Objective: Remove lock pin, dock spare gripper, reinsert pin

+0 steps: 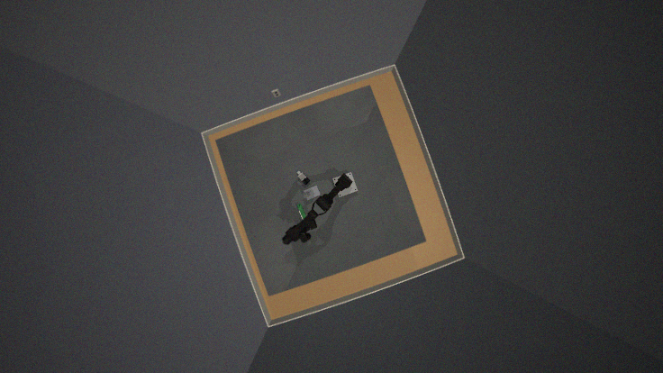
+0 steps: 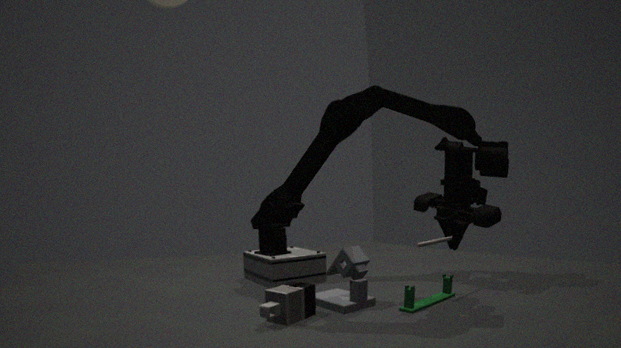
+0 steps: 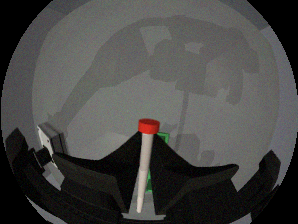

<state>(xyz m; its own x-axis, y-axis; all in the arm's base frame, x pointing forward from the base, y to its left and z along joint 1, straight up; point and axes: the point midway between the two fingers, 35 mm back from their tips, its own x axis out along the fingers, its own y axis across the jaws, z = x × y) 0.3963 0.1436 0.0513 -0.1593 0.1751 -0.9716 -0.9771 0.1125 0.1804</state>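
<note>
Now: the green pin cradle 10 cm to the right of my gripper tip and 7 cm below it. Round my gripper tip: spare gripper (14 cm behind, 33 cm to the right, 6 cm below); then grey mount socket (12 cm behind, 20 cm to the right, 3 cm below).
</note>
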